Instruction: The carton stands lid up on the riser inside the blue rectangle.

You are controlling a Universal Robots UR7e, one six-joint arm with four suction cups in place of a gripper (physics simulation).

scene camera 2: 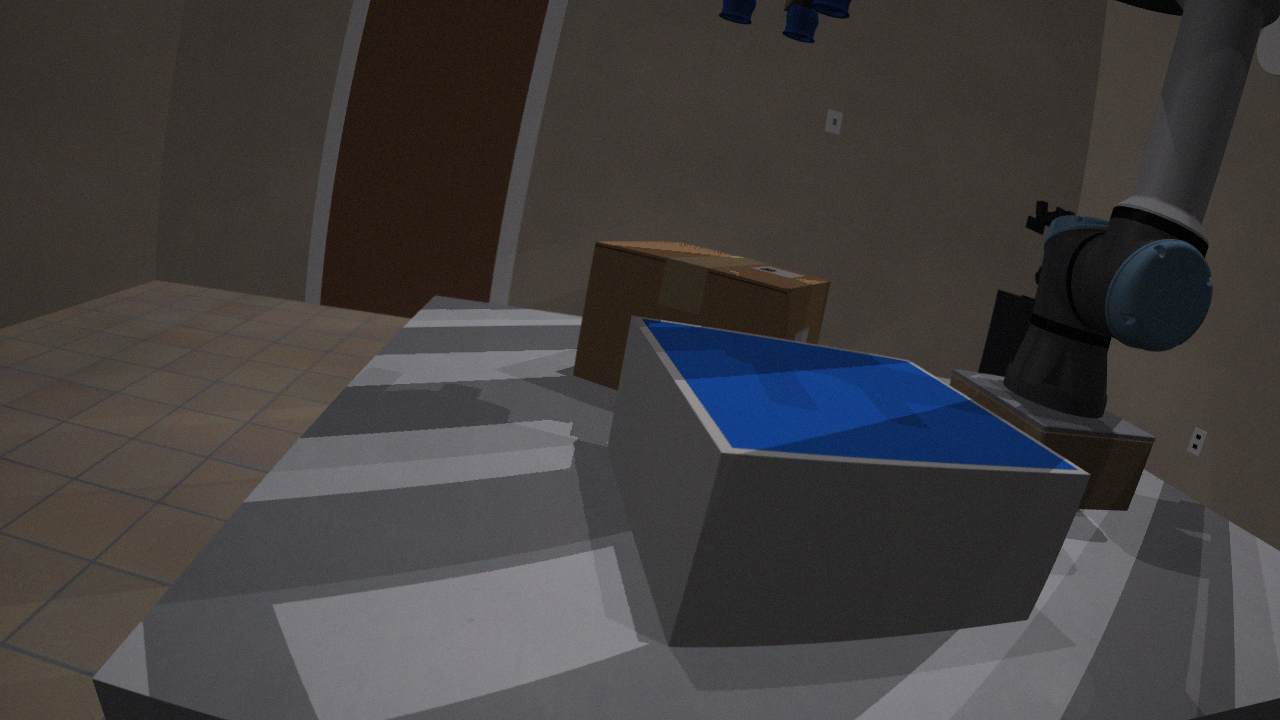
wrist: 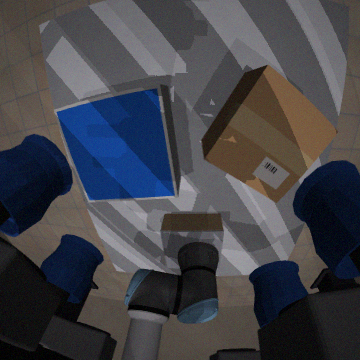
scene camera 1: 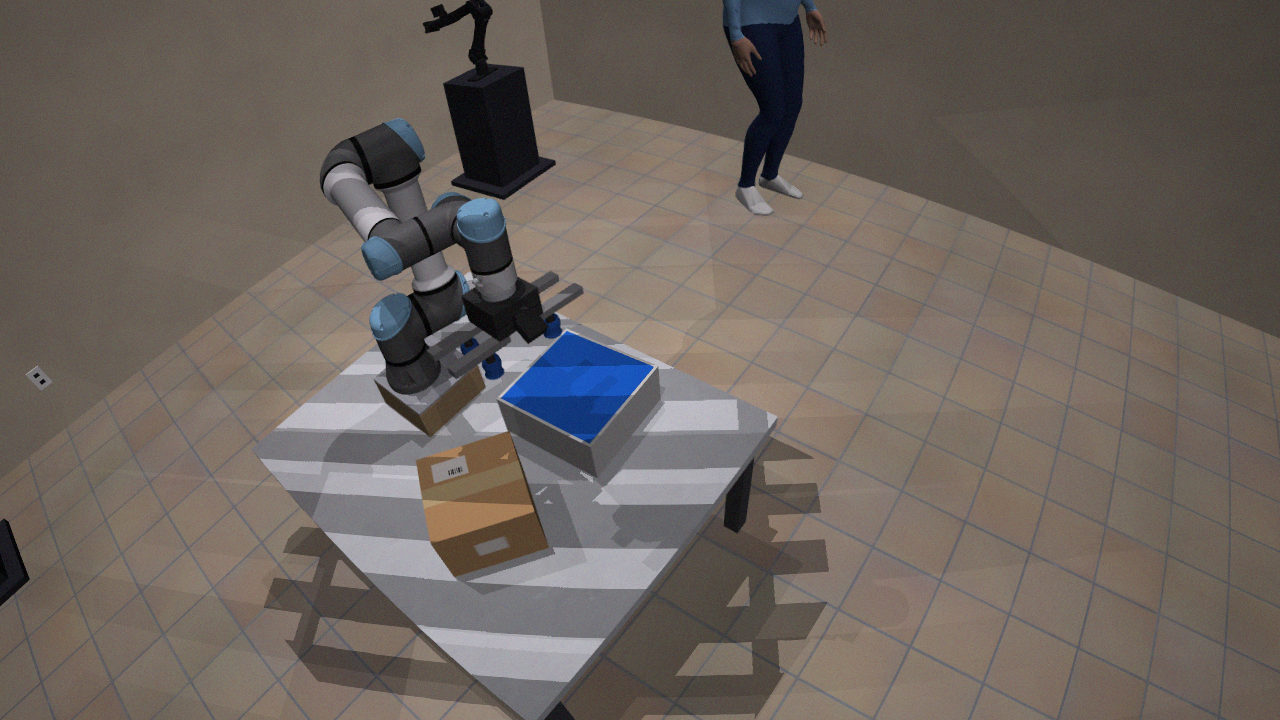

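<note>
There is a brown carton point(scene camera 2: 672, 281) resting on the table, and I see the carton again in scene camera 1 point(scene camera 1: 479, 509) and in the wrist view point(wrist: 267, 134). My suction head point(scene camera 2: 798, 27) carries nothing, and the wrist view has it too point(wrist: 319, 201).
</note>
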